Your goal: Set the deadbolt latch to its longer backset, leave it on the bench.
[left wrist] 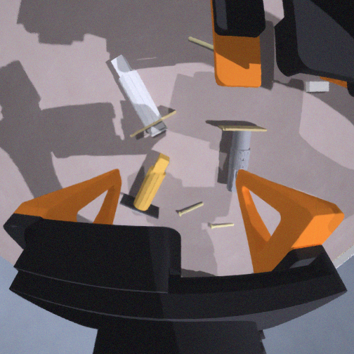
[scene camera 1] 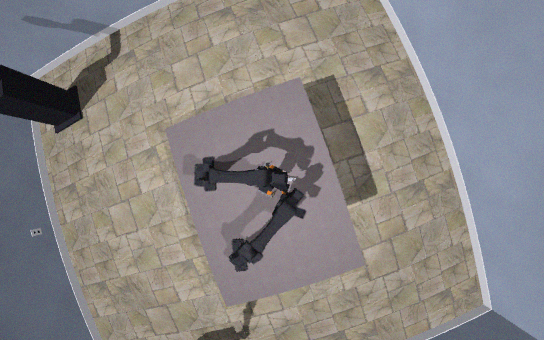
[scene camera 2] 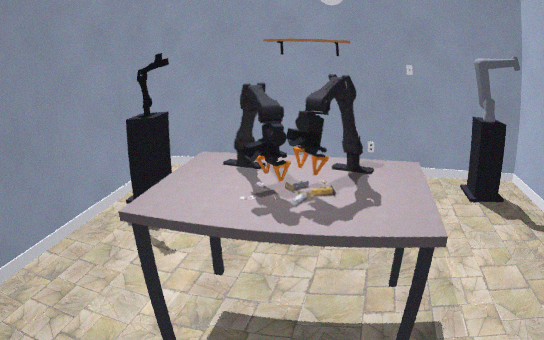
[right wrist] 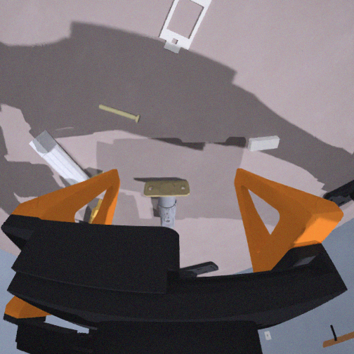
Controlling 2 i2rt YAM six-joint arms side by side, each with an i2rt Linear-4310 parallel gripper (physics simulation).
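Observation:
A grey cylindrical latch with a brass faceplate (scene camera 2: 300,185) (left wrist: 240,155) (right wrist: 167,210) lies on the bench (scene camera 2: 180,200). A white latch with a brass plate (scene camera 2: 299,199) (left wrist: 137,97) (right wrist: 65,162) and a yellow latch with a black plate (scene camera 2: 322,191) (left wrist: 151,185) lie near it. My left gripper (scene camera 2: 309,170) (left wrist: 178,175) is open and empty above the bench; in its wrist view a fingertip overlaps the grey latch's far end. My right gripper (scene camera 2: 274,176) (right wrist: 176,174) is open and empty; the grey latch's faceplate shows between its fingers. The backset setting is too small to tell.
Two thin screws (left wrist: 190,208) (left wrist: 221,225) lie near the yellow latch. Another screw (right wrist: 119,113), a white strike frame (right wrist: 196,34) and a small white block (right wrist: 264,143) (left wrist: 317,86) lie farther off. The two arms' grippers are close together over the bench.

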